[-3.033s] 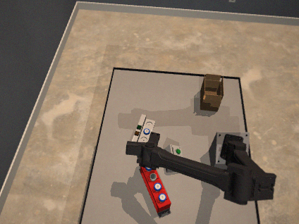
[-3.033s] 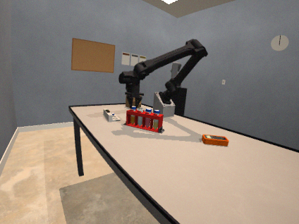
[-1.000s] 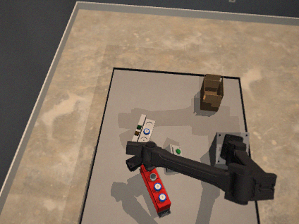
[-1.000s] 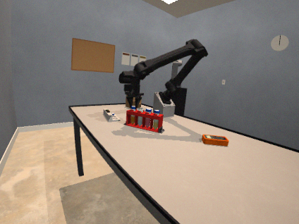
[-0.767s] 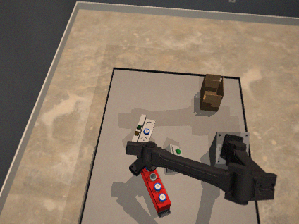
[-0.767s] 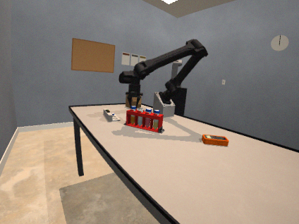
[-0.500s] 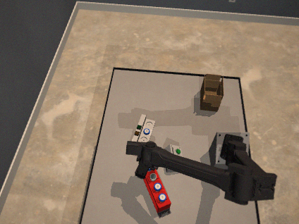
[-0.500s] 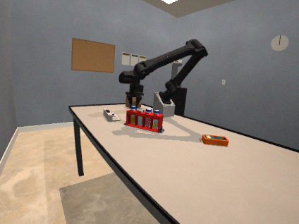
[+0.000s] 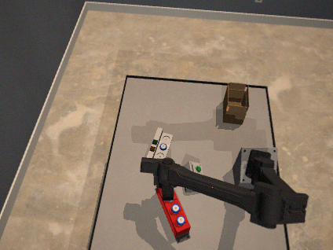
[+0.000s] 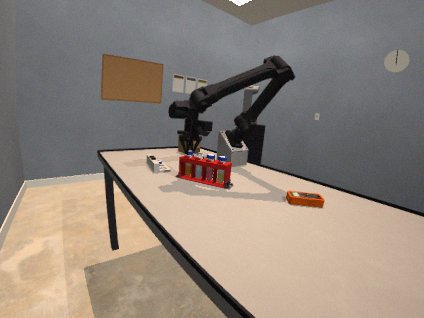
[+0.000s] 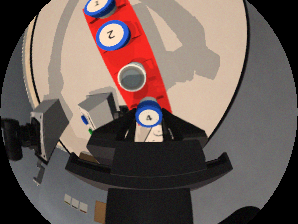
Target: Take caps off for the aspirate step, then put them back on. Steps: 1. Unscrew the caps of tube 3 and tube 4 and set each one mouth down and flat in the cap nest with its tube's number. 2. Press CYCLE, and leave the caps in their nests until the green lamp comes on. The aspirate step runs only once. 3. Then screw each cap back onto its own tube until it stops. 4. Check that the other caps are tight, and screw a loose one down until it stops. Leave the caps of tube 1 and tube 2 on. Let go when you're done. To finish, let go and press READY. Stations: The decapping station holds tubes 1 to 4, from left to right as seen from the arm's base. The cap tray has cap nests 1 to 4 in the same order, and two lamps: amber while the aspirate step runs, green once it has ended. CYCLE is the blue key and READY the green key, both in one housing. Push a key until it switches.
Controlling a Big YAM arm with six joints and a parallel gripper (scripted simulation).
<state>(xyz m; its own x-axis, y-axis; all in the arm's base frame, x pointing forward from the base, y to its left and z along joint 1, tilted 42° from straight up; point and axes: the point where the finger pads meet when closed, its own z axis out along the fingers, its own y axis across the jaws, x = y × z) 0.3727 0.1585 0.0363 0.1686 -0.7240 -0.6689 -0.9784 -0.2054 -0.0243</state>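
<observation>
Now: the blue tube cap right at my hand. The rest, counted from my hand: green key: 140 mm behind, 130 mm to the right, 50 mm below; then key housing: 120 mm behind, 100 mm to the right, 60 mm below; then blue key: 150 mm behind, 80 mm to the right, 50 mm below.
</observation>
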